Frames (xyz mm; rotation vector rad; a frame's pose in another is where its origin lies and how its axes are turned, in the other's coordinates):
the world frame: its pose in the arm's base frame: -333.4 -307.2 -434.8 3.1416 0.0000 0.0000
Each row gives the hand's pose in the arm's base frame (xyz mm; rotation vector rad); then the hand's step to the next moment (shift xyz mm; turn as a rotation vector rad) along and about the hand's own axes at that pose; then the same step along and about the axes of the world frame.
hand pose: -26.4 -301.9 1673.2 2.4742 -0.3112 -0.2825
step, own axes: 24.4 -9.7 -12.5 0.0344 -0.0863 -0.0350
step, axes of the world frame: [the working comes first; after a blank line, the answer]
step, axes of the arm's base frame: 28.1 7.5 0.8 0.0556 0.0769 -0.0294

28.1 -7.5 -0.8 0.0556 -0.0768 0.0294
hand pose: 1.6 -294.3 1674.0 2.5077 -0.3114 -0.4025
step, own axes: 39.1 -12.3 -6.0 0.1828 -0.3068 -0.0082
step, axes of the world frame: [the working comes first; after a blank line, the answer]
step, axes of the arm's base frame: 40.0 1.0 -10.8 0.2130 0.1961 -0.2092

40.0 -1.0 10.8 0.2130 -0.1961 0.2092
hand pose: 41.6 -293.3 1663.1 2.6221 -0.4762 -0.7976
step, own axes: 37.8 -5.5 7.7 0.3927 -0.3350 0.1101
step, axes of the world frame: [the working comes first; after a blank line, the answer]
step, axes of the arm's base frame: 26.3 -12.6 -25.8 0.3145 0.1061 -0.4103

26.3 12.6 25.8 0.3145 -0.1061 0.4103
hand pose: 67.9 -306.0 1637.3 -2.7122 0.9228 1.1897
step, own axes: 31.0 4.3 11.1 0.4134 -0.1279 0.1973
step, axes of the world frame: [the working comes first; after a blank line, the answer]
step, axes of the arm's base frame: 6.8 -16.3 -28.1 0.1572 -0.0517 -0.4459

6.8 16.3 28.1 0.1572 0.0517 0.4459
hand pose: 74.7 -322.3 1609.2 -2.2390 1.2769 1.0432
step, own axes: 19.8 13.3 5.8 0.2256 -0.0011 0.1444
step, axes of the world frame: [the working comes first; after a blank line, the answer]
step, axes of the arm's base frame: -7.4 -15.0 -18.0 0.0120 -0.0418 -0.2643

-7.4 15.0 18.0 0.0120 0.0418 0.2643
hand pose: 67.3 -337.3 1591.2 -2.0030 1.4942 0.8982
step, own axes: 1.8 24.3 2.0 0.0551 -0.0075 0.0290
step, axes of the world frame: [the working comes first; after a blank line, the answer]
step, axes of the arm's base frame: -23.4 -6.7 -2.5 0.0112 -0.0126 -0.0604

-23.4 6.7 2.5 0.0112 0.0126 0.0604
